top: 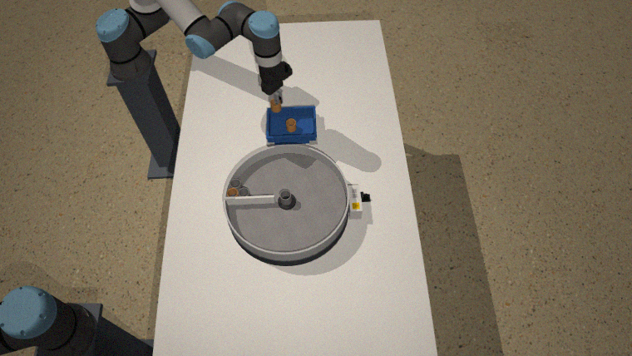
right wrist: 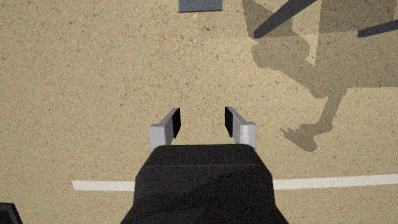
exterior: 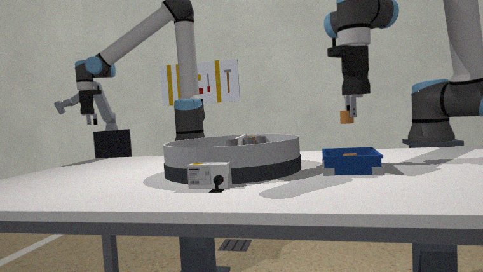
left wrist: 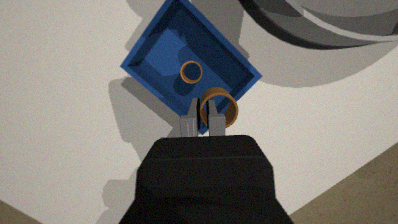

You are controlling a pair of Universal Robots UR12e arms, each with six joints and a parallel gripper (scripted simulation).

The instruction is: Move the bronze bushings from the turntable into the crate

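Right now the blue crate is 40 mm ahead of my left hand, 10 mm to the right of it and 140 mm below it.
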